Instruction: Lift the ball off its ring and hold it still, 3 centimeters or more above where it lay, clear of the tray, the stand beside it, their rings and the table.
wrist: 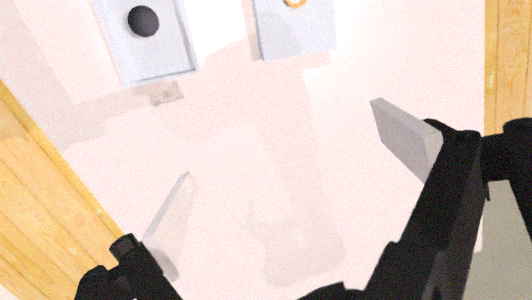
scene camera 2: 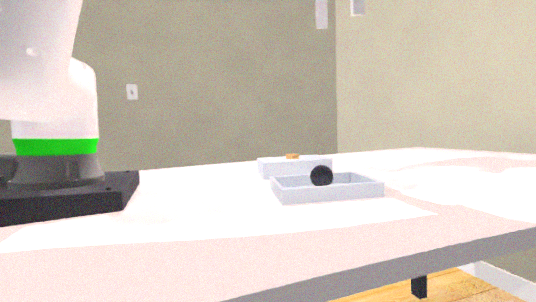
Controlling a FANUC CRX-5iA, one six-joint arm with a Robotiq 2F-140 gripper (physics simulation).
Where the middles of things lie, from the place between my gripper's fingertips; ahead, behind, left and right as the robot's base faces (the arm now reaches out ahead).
Right now the pale stand point(scene camera 2: 292, 164) is 350 mm below my hand, 110 mm to the left of it and 100 mm behind it.
